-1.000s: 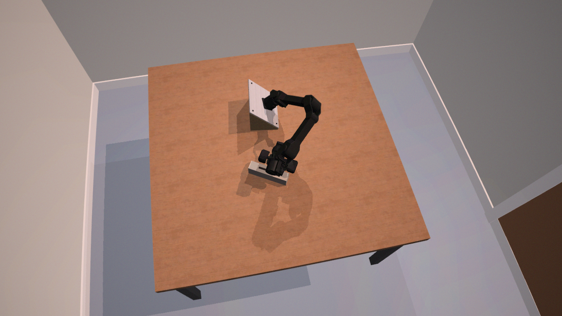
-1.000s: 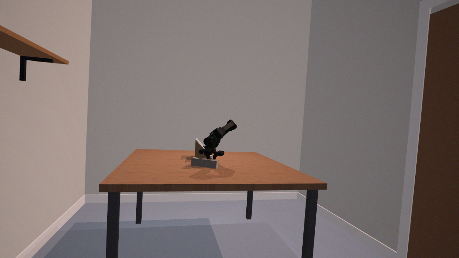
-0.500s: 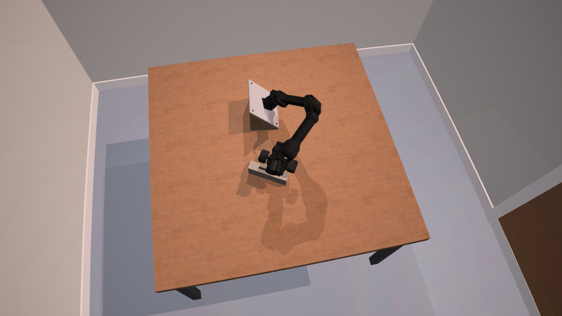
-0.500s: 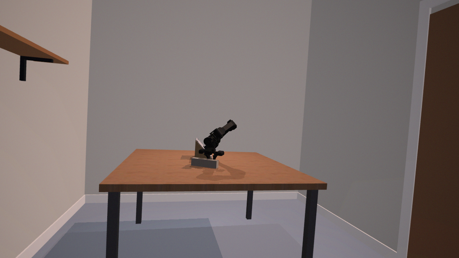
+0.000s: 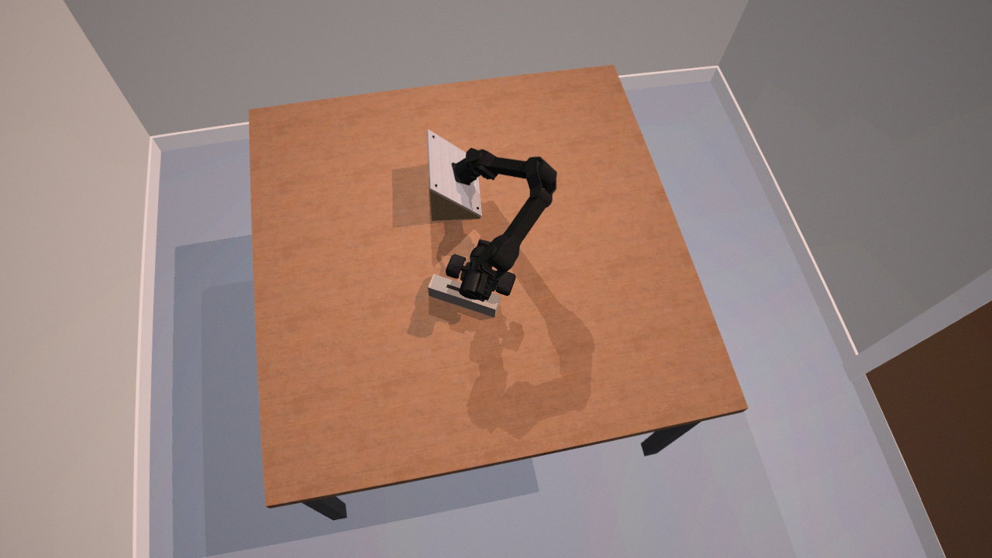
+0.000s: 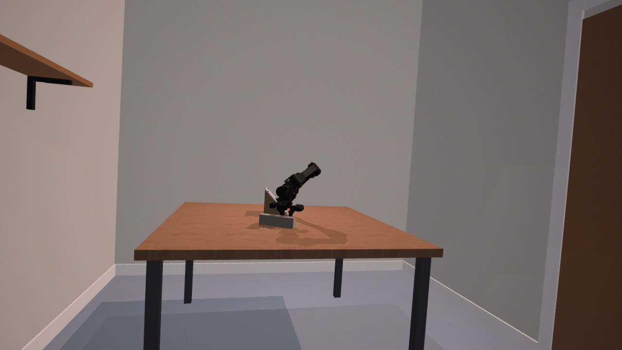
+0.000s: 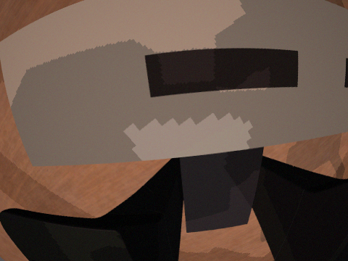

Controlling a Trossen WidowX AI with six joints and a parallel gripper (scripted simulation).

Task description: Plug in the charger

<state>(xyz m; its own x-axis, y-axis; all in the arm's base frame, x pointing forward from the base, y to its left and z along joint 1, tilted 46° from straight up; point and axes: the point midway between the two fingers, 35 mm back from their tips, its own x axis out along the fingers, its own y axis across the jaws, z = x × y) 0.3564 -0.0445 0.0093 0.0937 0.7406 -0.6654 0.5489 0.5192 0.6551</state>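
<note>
Right now the black two-prong charger is 20 mm ahead of my gripper tip, 10 mm to the right of it and 10 mm above it.
</note>
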